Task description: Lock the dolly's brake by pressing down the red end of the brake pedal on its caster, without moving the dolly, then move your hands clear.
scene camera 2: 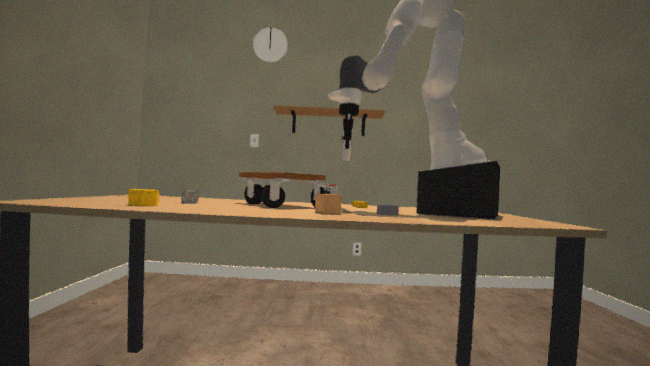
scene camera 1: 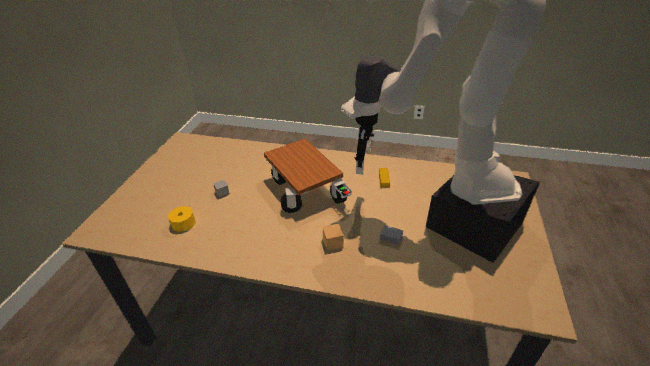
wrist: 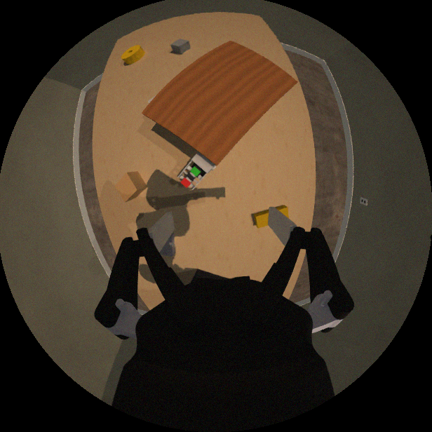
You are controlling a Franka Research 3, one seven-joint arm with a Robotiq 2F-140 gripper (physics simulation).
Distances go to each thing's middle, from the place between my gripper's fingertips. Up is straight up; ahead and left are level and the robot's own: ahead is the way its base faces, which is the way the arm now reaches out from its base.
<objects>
The dolly (scene camera 1: 300, 164) lies 23 cm ahead of my hand, 4 cm to the right of it and 14 cm below it.
</objects>
